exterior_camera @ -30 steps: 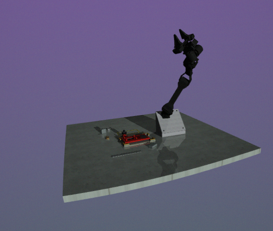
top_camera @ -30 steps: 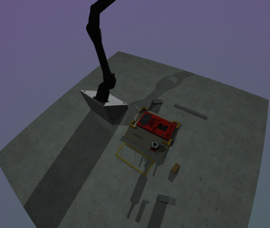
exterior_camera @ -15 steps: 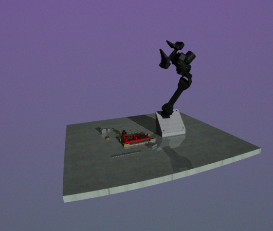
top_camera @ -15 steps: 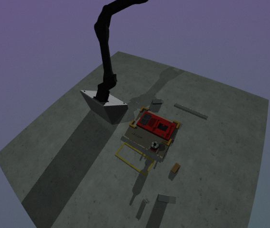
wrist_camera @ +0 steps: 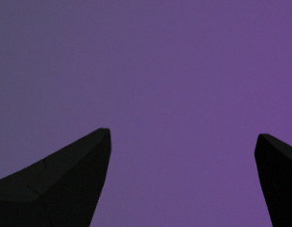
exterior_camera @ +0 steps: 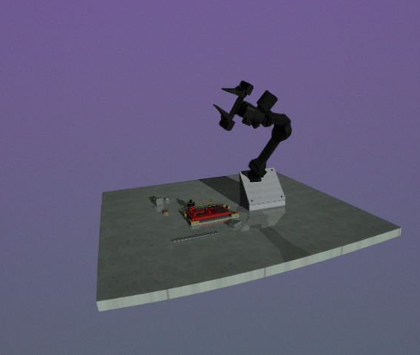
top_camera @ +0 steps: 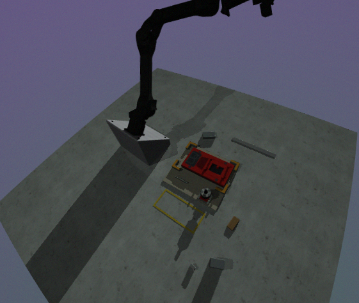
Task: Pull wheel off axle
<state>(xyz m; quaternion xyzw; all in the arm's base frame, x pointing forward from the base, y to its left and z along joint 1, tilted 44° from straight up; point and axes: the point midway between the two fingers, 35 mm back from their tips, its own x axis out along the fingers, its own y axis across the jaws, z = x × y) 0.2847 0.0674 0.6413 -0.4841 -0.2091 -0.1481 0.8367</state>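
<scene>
The grey base board lies 1 cm behind my gripper tip, 41 cm to the right of it and 58 cm below it. Round my gripper tip: brown block 20 cm ahead, 52 cm to the right, 59 cm below; then long grey bar 9 cm ahead, 17 cm to the right, 59 cm below.
</scene>
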